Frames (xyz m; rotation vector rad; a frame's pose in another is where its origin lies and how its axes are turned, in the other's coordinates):
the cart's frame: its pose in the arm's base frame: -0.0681 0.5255 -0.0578 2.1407 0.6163 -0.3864
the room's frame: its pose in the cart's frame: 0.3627 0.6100 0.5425 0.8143 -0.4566 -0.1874
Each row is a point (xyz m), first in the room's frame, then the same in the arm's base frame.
Working: the room's frame: its pose in the arm's base frame: 0.5416 -0.1207 -0.1506 2.6032 0.4243 -1.3753

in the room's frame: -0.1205 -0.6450 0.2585
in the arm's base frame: 0.0660 0.3972 -0.2054
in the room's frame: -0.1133 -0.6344 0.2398
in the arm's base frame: 0.0879 0.3935 -0.2007
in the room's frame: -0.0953 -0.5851 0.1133
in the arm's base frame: 0.2122 0.3850 -0.1439
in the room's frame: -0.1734 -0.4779 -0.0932
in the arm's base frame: 0.3663 0.3273 0.0382
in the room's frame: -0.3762 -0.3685 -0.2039
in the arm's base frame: 0.3797 0.2197 0.2698
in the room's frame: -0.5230 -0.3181 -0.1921
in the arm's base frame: 0.3083 0.1437 0.3853
